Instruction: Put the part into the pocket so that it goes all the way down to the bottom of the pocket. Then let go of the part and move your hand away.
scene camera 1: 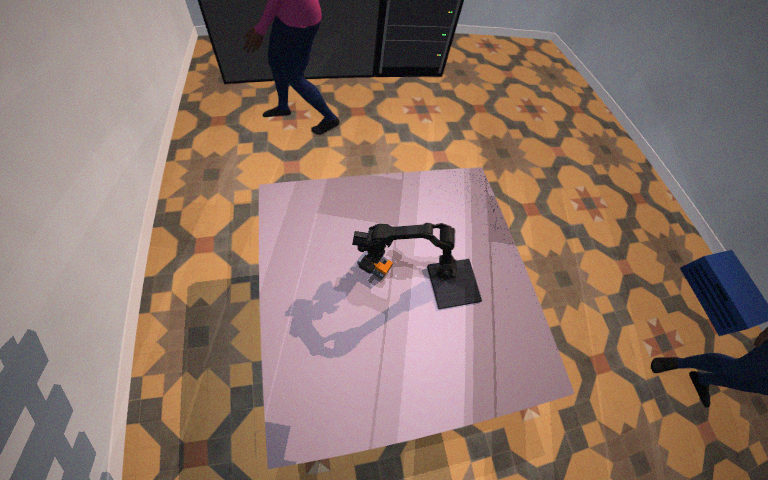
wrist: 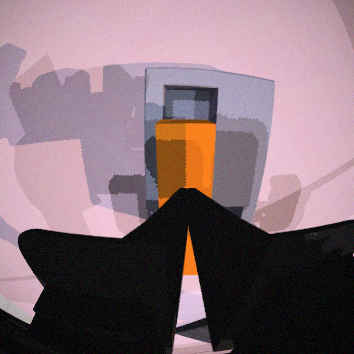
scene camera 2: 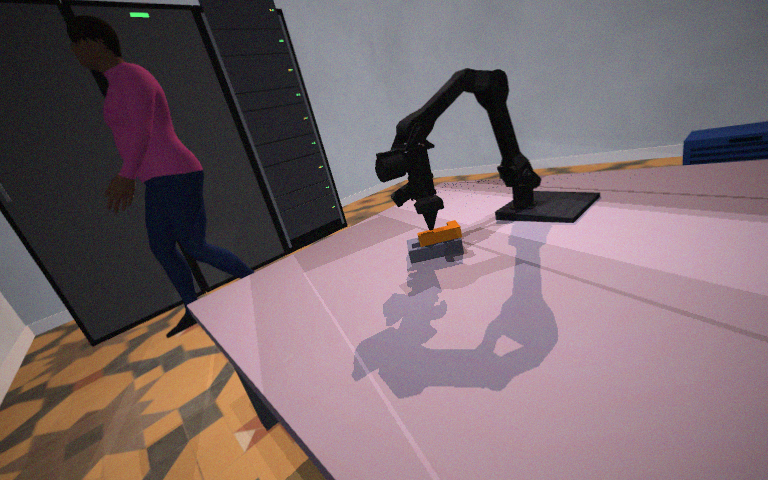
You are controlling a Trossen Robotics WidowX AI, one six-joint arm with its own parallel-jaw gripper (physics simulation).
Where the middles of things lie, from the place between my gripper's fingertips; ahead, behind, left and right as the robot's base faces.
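The orange L-shaped block (wrist: 184, 147) has my hand 2 cm above it, 2 cm to the right of it and 2 cm past it. As for the grey pocket block (wrist: 240, 105), I find it 1 cm to the right of my hand, 1 cm behind it and 5 cm below it.
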